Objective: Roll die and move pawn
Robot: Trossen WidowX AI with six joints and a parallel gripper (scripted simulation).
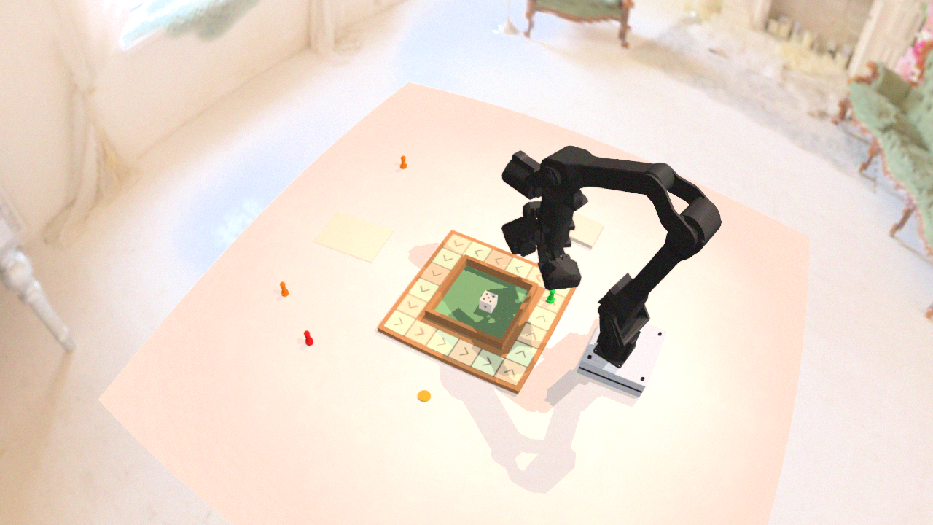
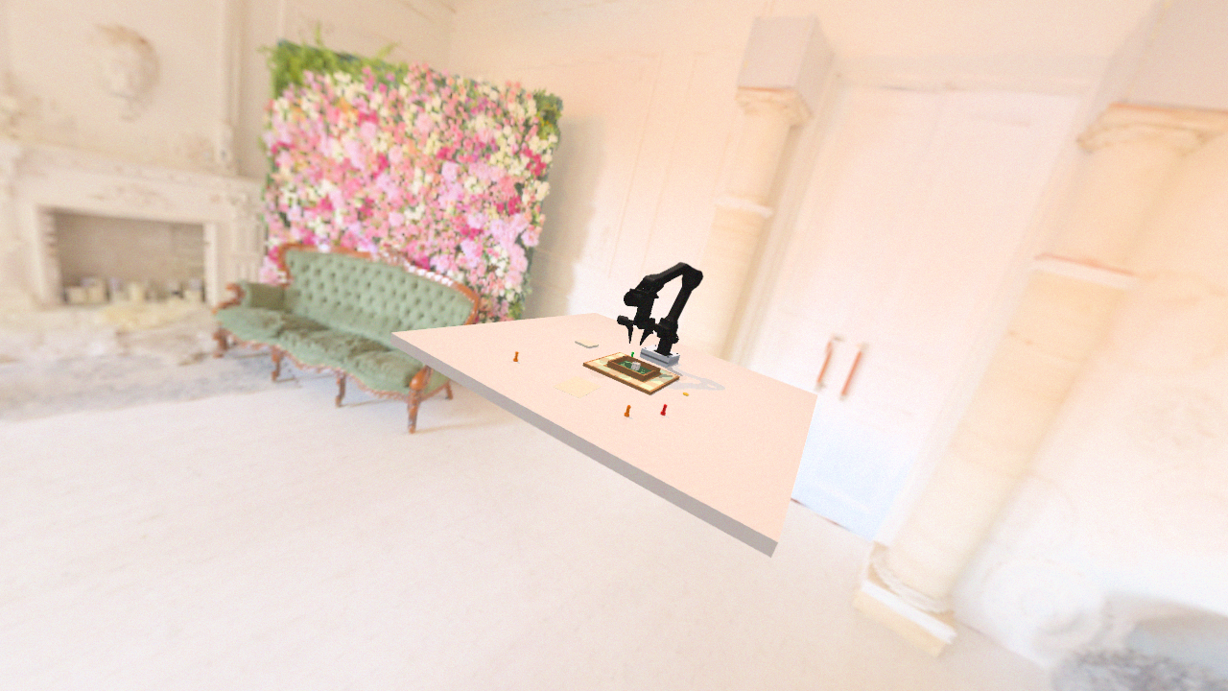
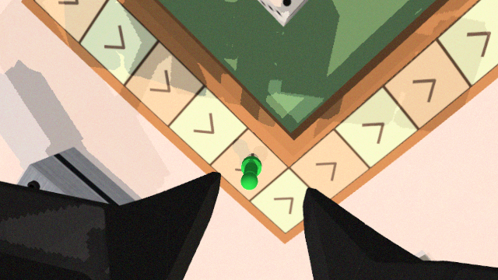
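My gripper tip is now 2 cm past the green pawn, 1 cm to the left of it and 6 cm above it. Also, from my gripper tip: yellow disc: 3 cm ahead, 30 cm to the left, 8 cm below; white die: 7 cm ahead, 8 cm to the left, 6 cm below; green dice tray: 8 cm ahead, 8 cm to the left, 8 cm below.
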